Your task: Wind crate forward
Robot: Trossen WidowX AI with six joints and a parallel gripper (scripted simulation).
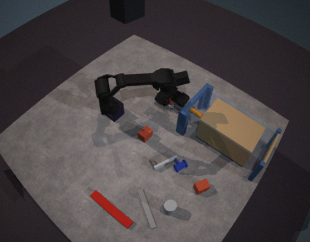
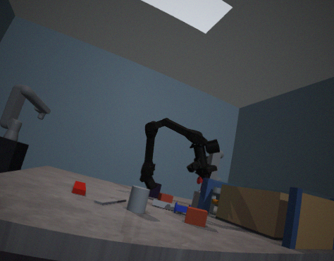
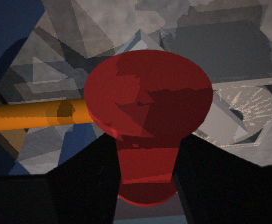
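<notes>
The winch handle with red knob lies 30 mm below my gripper tip, 30 mm behind it and 10 mm to the left of it. The rest, counted from my gripper tip: blue t-shaped piece: 240 mm ahead, 200 mm to the right, 120 mm below; then grey strip: 460 mm to the right, 290 mm ahead, 130 mm below; then grey winch: 100 mm below, 90 mm behind, 40 mm to the left.
</notes>
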